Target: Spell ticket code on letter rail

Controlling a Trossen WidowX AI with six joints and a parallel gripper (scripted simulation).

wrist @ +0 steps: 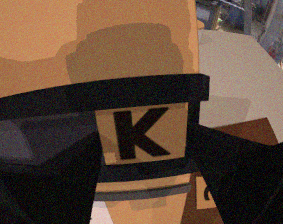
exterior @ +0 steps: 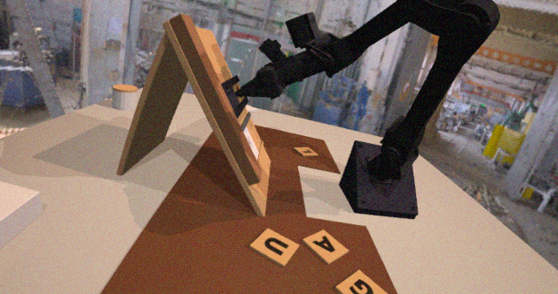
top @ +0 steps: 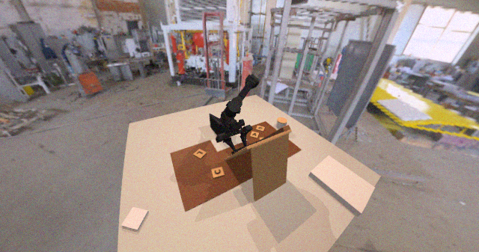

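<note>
The white ticket is 4 cm behind my gripper tip, 9 cm to the left of it and 8 cm below it. From my gripper tip the other things lie so: brown mat (14 cm behind, 9 cm to the left, 17 cm below); letter tile (9 cm behind, 29 cm to the left, 16 cm below); white pad (7 cm behind, 51 cm to the right, 16 cm below).
</note>
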